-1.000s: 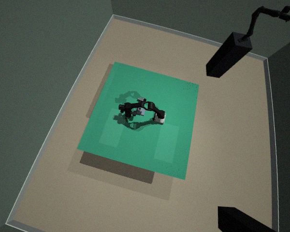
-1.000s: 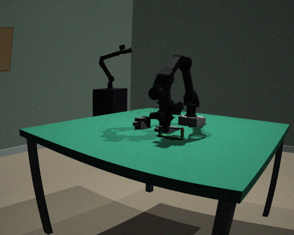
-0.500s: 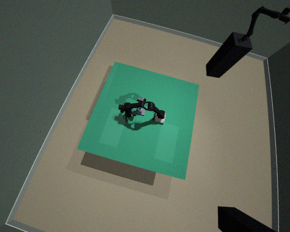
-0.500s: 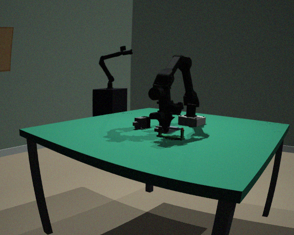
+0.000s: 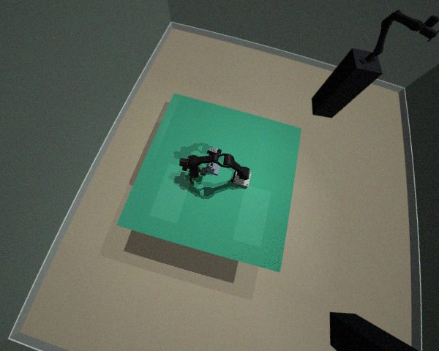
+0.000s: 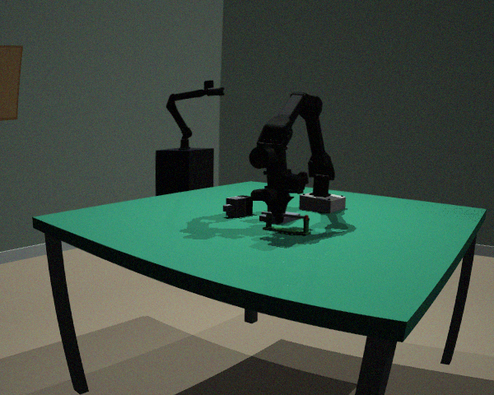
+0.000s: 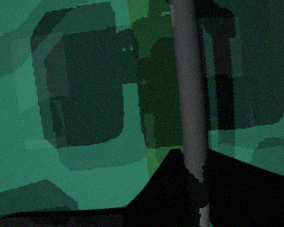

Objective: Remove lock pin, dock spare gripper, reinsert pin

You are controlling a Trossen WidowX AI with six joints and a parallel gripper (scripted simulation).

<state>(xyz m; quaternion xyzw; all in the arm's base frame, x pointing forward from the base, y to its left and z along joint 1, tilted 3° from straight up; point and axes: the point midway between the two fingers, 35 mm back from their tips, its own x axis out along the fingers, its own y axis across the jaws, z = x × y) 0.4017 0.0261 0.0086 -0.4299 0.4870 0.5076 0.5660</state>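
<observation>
The green cradle lies 2 cm to the left of my gripper tip. From my gripper tip the other things lie so: mount (13 cm behind, 7 cm to the right, 3 cm above); spare gripper (14 cm behind, 22 cm to the right, 1 cm above).
</observation>
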